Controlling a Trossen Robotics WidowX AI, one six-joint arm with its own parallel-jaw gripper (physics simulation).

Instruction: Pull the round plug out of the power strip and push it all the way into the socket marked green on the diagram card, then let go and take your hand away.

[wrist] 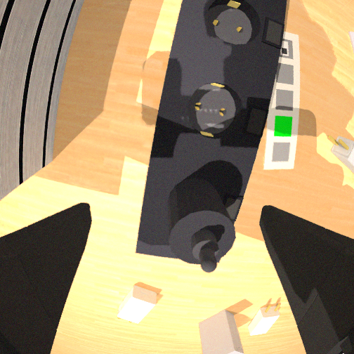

Note:
The picture shows: the gripper, a round plug, a white diagram card and a black power strip.

